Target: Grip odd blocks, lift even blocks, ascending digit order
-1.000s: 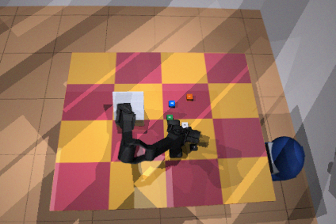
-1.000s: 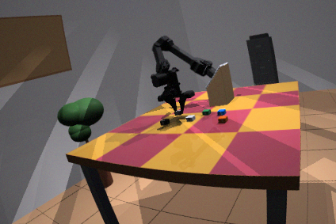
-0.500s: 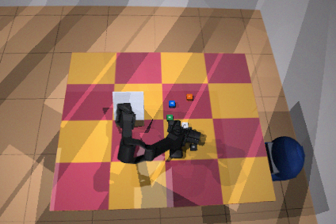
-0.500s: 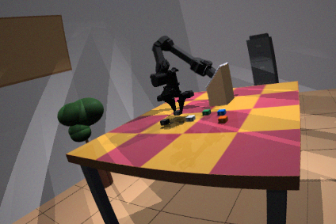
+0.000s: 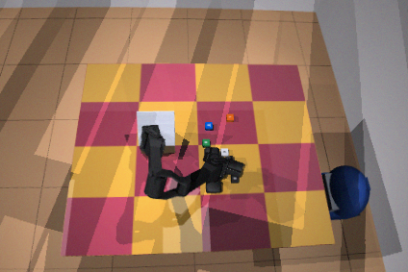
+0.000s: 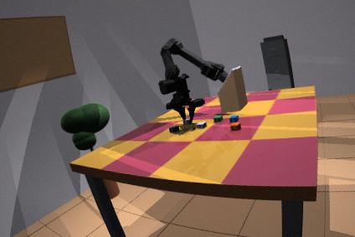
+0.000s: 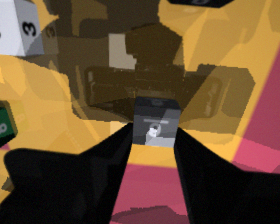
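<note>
My gripper tip is now 10 mm short of the grey block. Round my gripper tip: black block 100 mm ahead, 20 mm to the right; white block 70 mm ahead, 100 mm to the left; green block 10 mm behind, 150 mm to the left.
</note>
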